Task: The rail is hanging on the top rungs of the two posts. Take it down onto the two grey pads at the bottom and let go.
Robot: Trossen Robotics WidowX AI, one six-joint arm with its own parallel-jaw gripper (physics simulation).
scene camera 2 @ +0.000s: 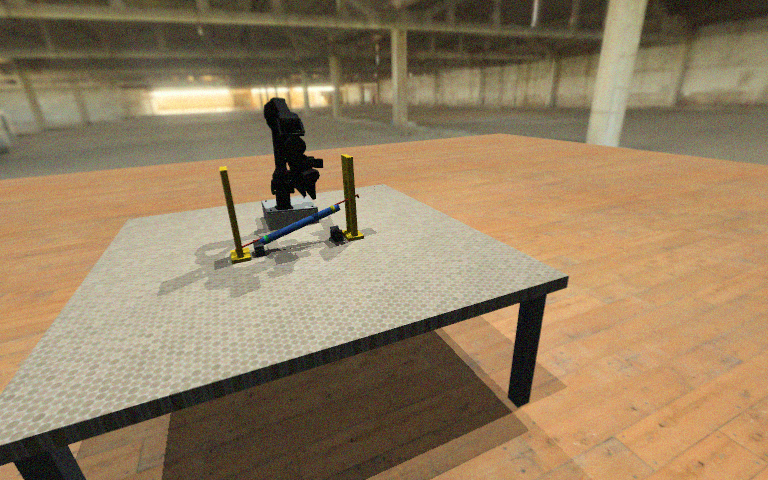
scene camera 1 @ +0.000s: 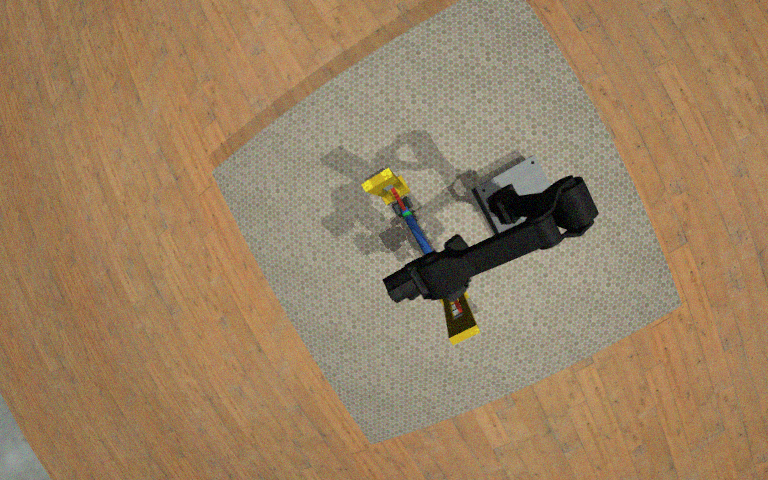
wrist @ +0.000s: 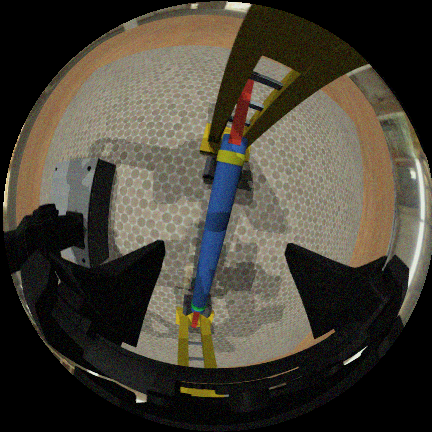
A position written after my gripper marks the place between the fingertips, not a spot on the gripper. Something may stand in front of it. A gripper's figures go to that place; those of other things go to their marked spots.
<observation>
My gripper [scene camera 2: 309,197]: 1.27 m from the lens. A yellow post [scene camera 2: 243,254]: 1.26 m from the lens.
</observation>
